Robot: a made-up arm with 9 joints. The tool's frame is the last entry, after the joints.
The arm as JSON. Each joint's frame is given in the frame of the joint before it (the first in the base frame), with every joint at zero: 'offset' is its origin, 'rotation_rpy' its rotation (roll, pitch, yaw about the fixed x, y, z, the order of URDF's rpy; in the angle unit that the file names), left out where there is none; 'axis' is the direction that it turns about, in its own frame. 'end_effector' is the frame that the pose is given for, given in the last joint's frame.
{
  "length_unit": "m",
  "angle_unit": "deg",
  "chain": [
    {
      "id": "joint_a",
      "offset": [
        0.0,
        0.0,
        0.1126
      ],
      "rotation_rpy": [
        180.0,
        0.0,
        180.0
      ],
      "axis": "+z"
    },
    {
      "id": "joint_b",
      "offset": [
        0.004,
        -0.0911,
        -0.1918
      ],
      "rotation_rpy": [
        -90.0,
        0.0,
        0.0
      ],
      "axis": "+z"
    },
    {
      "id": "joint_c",
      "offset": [
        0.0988,
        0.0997,
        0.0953
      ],
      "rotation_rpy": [
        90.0,
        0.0,
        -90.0
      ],
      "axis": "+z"
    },
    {
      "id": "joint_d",
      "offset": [
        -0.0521,
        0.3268,
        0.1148
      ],
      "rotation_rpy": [
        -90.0,
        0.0,
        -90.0
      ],
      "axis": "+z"
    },
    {
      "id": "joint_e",
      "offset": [
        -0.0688,
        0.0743,
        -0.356
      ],
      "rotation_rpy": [
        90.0,
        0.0,
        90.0
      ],
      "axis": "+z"
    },
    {
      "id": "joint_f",
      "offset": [
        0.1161,
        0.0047,
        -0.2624
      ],
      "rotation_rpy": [
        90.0,
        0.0,
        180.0
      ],
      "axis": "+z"
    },
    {
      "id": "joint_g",
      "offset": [
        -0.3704,
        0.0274,
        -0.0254
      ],
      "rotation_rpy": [
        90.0,
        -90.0,
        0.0
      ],
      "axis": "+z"
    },
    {
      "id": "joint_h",
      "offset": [
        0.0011,
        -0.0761,
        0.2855
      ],
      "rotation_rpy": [
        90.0,
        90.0,
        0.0
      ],
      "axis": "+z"
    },
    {
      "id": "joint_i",
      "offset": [
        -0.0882,
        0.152,
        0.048
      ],
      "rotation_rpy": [
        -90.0,
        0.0,
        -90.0
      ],
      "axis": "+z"
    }
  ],
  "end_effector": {
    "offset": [
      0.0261,
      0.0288,
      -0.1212
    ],
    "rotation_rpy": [
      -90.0,
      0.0,
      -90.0
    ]
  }
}
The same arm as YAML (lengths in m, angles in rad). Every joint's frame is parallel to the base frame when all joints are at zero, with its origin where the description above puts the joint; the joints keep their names.
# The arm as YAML. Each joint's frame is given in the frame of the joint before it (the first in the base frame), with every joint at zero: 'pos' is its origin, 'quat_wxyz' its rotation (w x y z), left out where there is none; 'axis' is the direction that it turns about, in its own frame. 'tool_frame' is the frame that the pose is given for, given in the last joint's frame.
length_unit: m
angle_unit: rad
joints:
  - joint: joint_a
    pos: [0.0, 0.0, 0.1126]
    axis: "-z"
  - joint: joint_b
    pos: [-0.004, -0.0911, 0.1918]
    axis: "+y"
  - joint: joint_c
    pos: [-0.0988, 0.0953, 0.0997]
    axis: "+x"
  - joint: joint_d
    pos: [0.1148, 0.3268, 0.0521]
    axis: "-z"
  - joint: joint_e
    pos: [-0.0743, 0.0688, 0.356]
    axis: "-y"
  - joint: joint_f
    pos: [-0.1161, 0.2624, -0.0047]
    axis: "-z"
  - joint: joint_g
    pos: [-0.3704, -0.0274, 0.0254]
    axis: "+y"
  - joint: joint_h
    pos: [0.0761, 0.2855, -0.0011]
    axis: "+x"
  - joint: joint_i
    pos: [0.048, 0.0882, -0.152]
    axis: "-y"
tool_frame:
  pos: [-0.0288, 0.1212, 0.0261]

